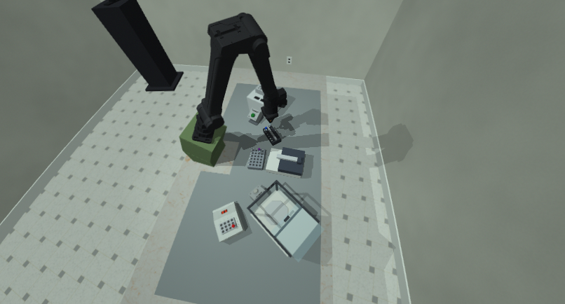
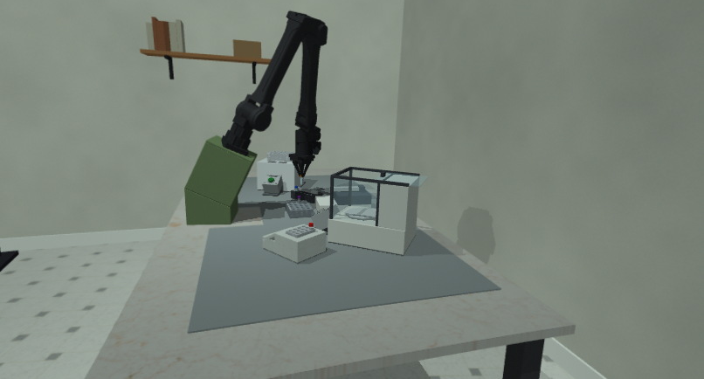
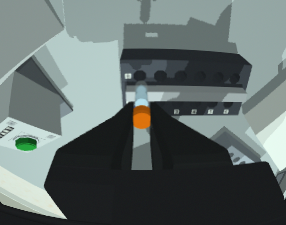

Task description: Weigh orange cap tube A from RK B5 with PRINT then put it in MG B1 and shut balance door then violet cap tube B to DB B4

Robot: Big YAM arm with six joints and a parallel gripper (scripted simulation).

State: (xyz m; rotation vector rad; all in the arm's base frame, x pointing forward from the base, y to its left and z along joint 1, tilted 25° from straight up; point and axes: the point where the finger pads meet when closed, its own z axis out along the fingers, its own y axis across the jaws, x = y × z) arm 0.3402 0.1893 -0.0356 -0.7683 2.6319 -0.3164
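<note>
My gripper is now 3 cm past the blue-capped tube, 2 cm to the left of it and 7 cm above it. Also, from my hand: magnet block MG 1 cm ahead, 5 cm to the right, 8 cm below; then tube B 6 cm behind, 17 cm to the right, 7 cm below; then tube rack RK 8 cm behind, 22 cm to the right, 8 cm below.
</note>
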